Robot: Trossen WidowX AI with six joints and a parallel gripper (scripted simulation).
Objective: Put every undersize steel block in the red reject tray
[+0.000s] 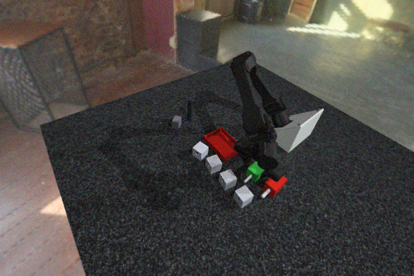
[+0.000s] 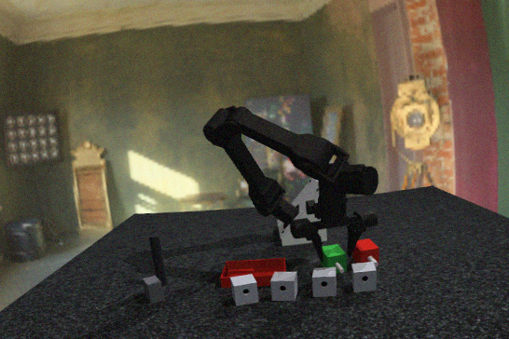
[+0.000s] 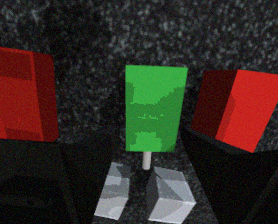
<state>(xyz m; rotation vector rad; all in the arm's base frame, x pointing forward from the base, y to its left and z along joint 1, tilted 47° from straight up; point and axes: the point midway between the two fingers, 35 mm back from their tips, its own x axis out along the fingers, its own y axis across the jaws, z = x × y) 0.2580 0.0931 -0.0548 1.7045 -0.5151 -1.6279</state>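
My gripper tip is 10 mm short of the green gauge and 10 mm above it. The rest, counted from my gripper tip: red reject tray 180 mm to the right, 20 mm below, 10 mm ahead; then red gauge 80 mm to the left, 10 mm below, 10 mm behind.
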